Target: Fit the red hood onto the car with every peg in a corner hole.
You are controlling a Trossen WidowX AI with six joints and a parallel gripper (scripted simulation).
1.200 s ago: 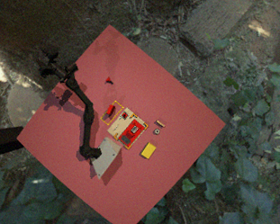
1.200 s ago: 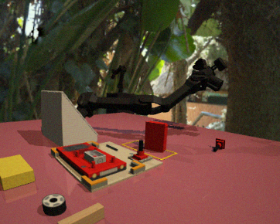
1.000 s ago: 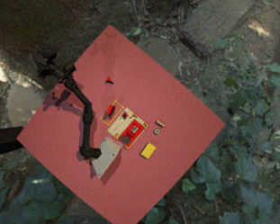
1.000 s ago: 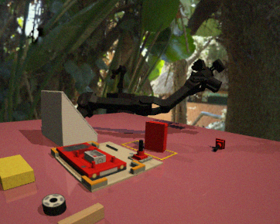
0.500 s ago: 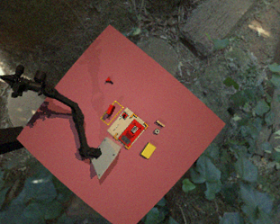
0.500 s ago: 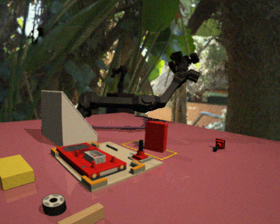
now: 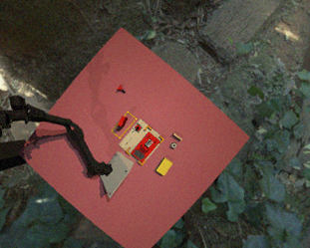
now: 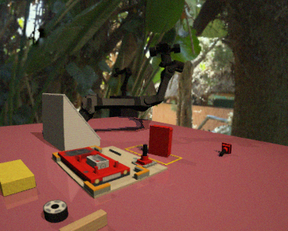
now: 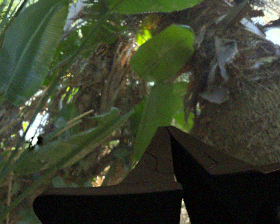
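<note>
The red hood lies 480 mm below my gripper tip, 420 mm to the right of it and 390 mm ahead of it. The rest, counted from my gripper tip: black post 510 mm to the right, 490 mm below, 430 mm ahead; then yellow block 850 mm to the right, 510 mm below, 350 mm ahead; then grey engine block 640 mm to the right, 510 mm below, 400 mm ahead.
</note>
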